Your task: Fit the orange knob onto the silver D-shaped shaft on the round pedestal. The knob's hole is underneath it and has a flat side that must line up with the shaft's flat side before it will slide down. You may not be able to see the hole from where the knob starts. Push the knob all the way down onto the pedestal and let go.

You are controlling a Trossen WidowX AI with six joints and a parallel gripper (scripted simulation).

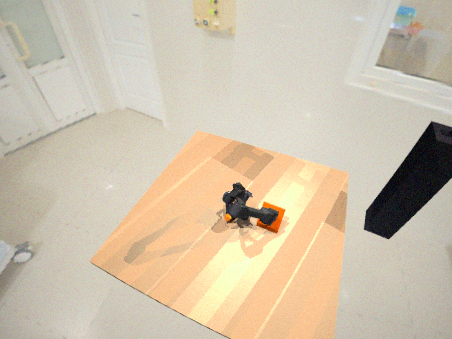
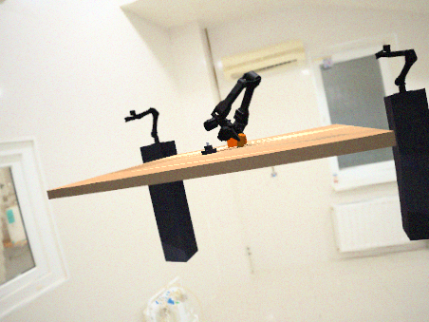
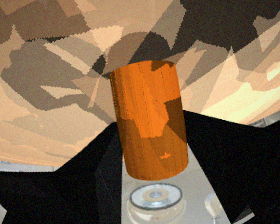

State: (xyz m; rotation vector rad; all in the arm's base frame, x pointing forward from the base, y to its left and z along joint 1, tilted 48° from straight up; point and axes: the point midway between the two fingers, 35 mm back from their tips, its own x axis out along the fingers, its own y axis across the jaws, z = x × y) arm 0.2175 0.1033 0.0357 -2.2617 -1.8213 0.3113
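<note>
Right now my gripper tip is 10 mm below the orange knob. Round my gripper tip: dark round pedestal 170 mm to the right, 80 mm ahead.
</note>
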